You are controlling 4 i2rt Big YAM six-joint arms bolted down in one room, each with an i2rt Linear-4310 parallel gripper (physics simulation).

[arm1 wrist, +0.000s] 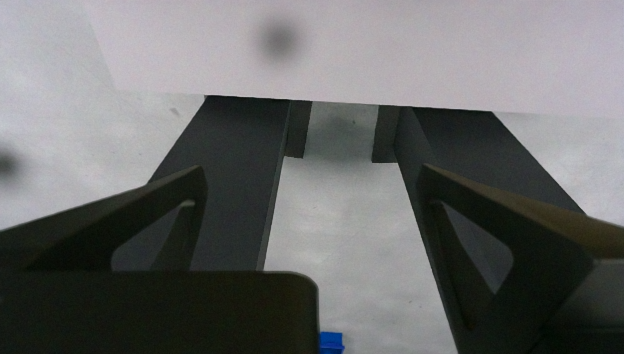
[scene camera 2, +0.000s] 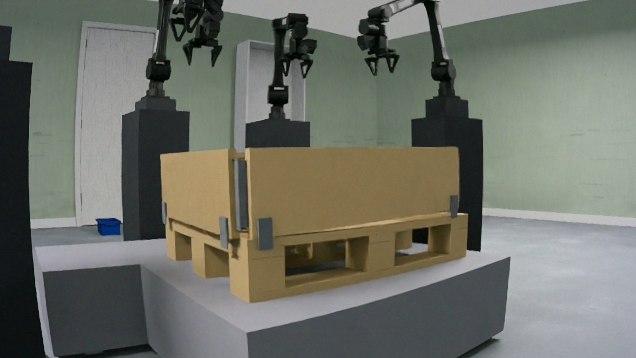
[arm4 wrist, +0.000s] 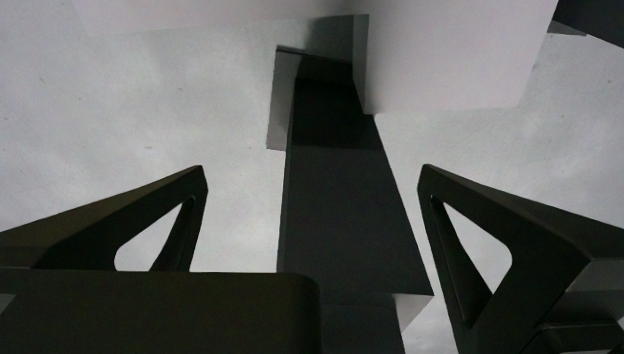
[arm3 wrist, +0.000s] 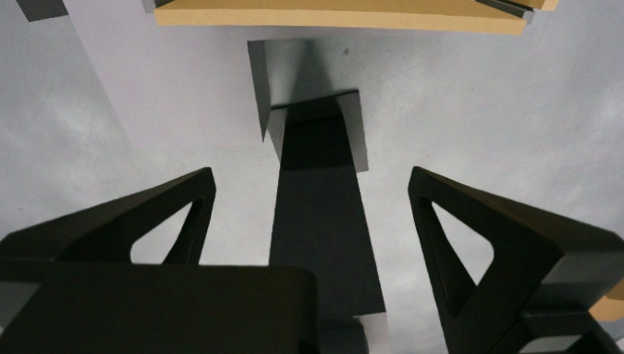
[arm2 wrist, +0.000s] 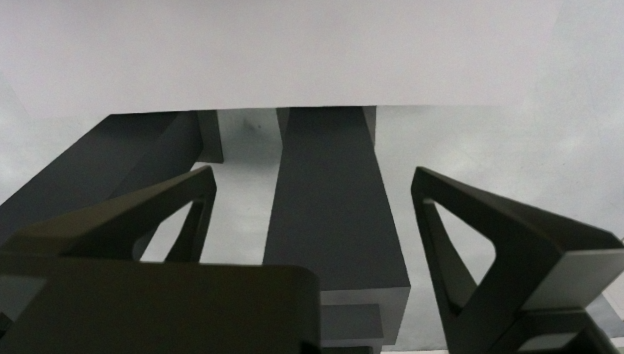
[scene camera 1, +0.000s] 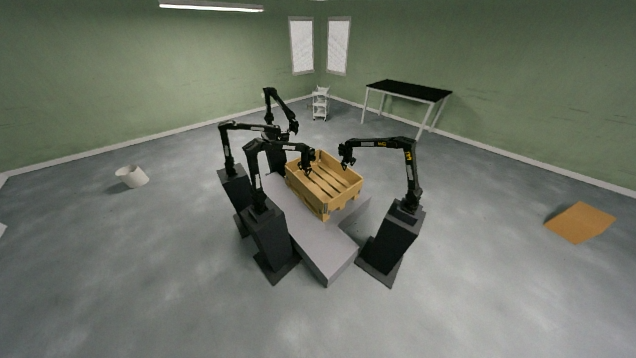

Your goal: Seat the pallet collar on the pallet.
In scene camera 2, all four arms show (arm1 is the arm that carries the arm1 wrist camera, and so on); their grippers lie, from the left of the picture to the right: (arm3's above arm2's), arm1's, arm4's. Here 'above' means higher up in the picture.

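Observation:
The light wooden pallet collar (scene camera 1: 346, 193) (scene camera 2: 350, 190) lies level on the pallet (scene camera 1: 341, 205) (scene camera 2: 260, 275), its grey corner brackets overlapping the pallet's upper edge; a thin line shows along the front joint. A collar board (arm3 wrist: 340, 20) crosses the top of the arm3 wrist view. Arm1's gripper (arm1 wrist: 312, 170) (scene camera 2: 295, 75), arm2's gripper (arm2 wrist: 314, 170) (scene camera 2: 201, 64), arm3's gripper (arm3 wrist: 312, 170) (scene camera 2: 185, 32) and arm4's gripper (arm4 wrist: 313, 167) (scene camera 2: 382, 73) are open and empty, above collar height, apart from it. The far pallet side is hidden.
A grey platform (scene camera 1: 320, 245) (scene camera 2: 375, 300) carries the pallet. Dark pedestals (scene camera 1: 272, 235) (scene camera 2: 155, 180) stand around it. A blue bin (arm1 wrist: 331, 341) (scene camera 2: 108, 226), a white bucket (scene camera 1: 132, 176), an orange block (scene camera 1: 580, 222), a cart (scene camera 1: 320, 104) and a black table (scene camera 1: 410, 90) stand further off.

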